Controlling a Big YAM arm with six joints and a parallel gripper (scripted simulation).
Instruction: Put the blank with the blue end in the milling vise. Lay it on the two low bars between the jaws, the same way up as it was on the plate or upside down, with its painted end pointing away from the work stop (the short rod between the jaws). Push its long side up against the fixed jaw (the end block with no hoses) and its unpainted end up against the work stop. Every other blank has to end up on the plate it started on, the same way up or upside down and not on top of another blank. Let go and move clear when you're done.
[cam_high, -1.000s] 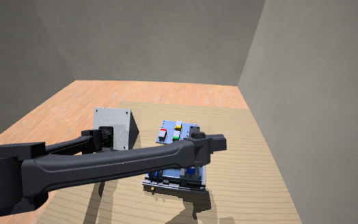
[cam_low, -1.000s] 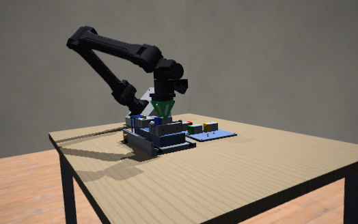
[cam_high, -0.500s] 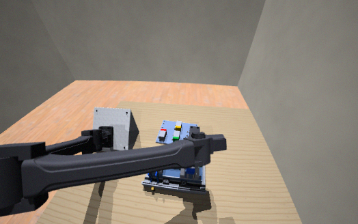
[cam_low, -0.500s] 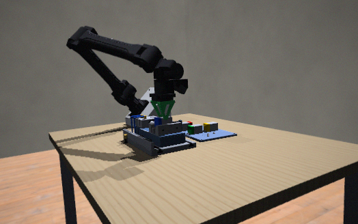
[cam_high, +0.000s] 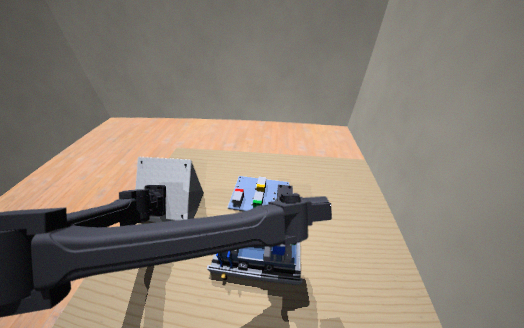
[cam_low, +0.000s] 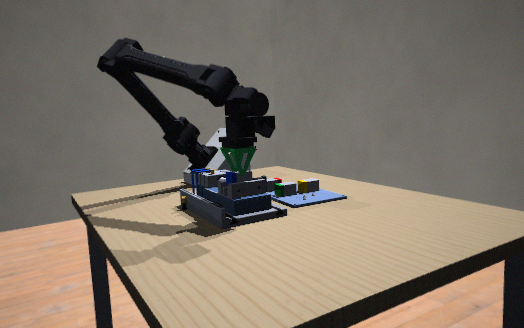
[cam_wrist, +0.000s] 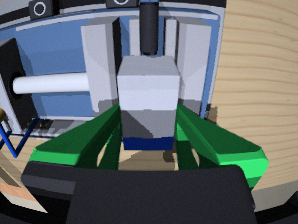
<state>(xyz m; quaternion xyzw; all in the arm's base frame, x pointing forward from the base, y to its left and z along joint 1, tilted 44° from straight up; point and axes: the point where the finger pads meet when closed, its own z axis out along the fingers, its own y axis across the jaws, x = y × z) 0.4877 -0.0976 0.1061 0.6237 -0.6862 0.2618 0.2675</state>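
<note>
Now: the blue-ended blank 2 cm below my hand. Round my hand: dark work stop rod: 5 cm to the left, 3 cm below; green-ended blank: 8 cm behind, 22 cm to the left, 9 cm below; vise: 7 cm behind, 1 cm to the left, 8 cm below.
</note>
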